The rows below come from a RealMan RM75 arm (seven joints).
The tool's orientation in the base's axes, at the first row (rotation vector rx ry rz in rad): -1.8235 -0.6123 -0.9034
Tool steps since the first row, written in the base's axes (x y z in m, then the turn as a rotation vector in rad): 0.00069 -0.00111 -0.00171 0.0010 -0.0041 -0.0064; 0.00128 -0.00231 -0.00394 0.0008 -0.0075 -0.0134; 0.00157 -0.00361 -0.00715 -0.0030 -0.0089 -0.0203; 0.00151 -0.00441 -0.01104 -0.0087 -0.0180 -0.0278; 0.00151 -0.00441 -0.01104 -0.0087 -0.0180 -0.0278; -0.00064 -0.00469 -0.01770 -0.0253 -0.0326 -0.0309; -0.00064 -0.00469 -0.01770 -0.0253 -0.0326 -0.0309; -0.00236 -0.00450 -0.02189 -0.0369 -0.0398 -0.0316; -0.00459 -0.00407 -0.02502 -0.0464 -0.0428 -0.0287; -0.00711 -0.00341 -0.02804 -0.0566 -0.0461 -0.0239
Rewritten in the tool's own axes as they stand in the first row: -0.00098 0.00188 -0.00037 -0.0046 0.0059 -0.0018; -0.00243 0.00401 -0.00073 -0.0104 0.0109 -0.0033; -0.00485 0.00648 -0.00103 -0.0182 0.0124 -0.0040; -0.00802 0.00887 -0.00081 -0.0278 0.0159 -0.0122; -0.00802 0.00887 -0.00081 -0.0278 0.0159 -0.0122; -0.01465 0.01101 -0.00006 -0.0404 0.0111 -0.0300; -0.01465 0.01101 -0.00006 -0.0404 0.0111 -0.0300; -0.01903 0.01193 0.00062 -0.0480 0.0058 -0.0401; -0.02287 0.01181 0.00111 -0.0514 -0.0016 -0.0465; -0.02678 0.01132 0.00168 -0.0537 -0.0104 -0.0539
